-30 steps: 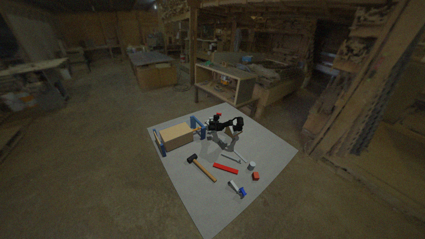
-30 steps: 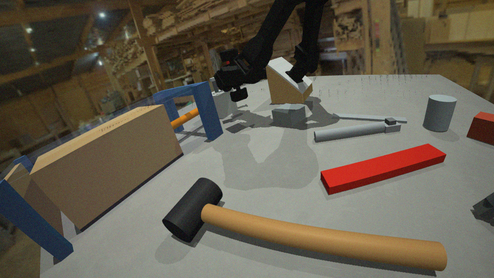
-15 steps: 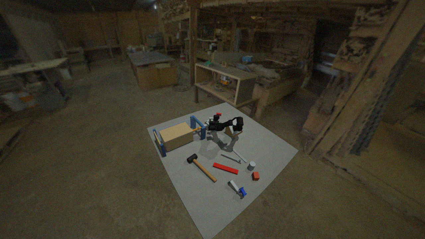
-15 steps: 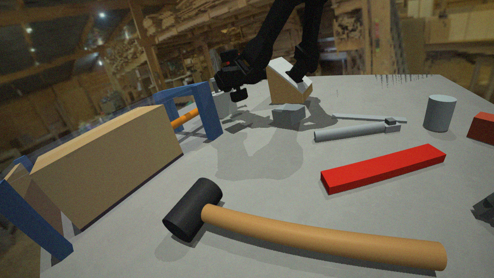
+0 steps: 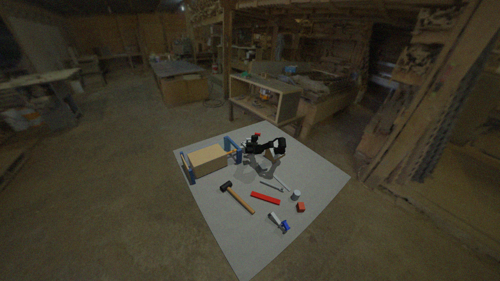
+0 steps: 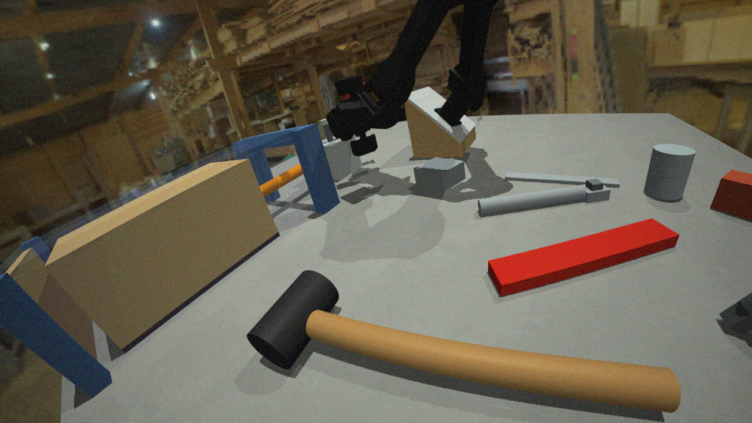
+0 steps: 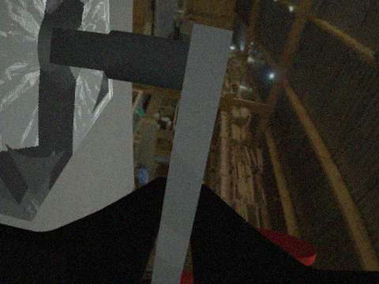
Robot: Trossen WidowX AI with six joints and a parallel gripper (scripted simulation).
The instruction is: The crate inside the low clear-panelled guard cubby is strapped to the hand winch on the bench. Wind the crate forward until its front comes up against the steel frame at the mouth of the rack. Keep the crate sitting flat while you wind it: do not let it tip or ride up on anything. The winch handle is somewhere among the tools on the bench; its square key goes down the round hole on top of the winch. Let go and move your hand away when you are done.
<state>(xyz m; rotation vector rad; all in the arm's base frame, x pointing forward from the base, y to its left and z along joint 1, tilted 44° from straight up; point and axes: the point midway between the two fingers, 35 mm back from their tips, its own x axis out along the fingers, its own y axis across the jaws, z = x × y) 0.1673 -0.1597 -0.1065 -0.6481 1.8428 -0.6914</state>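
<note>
The winch handle with red knob lies 1 cm behind my gripper tip, 1 cm to the left of it and 1 cm above it. From my gripper tip the other things lie so: grey block (6 cm ahead, 29 cm to the left, 12 cm below); then winch (4 cm ahead, 2 cm to the right, 11 cm below); then flat grey strip (1 cm ahead, 51 cm to the left, 14 cm below).
</note>
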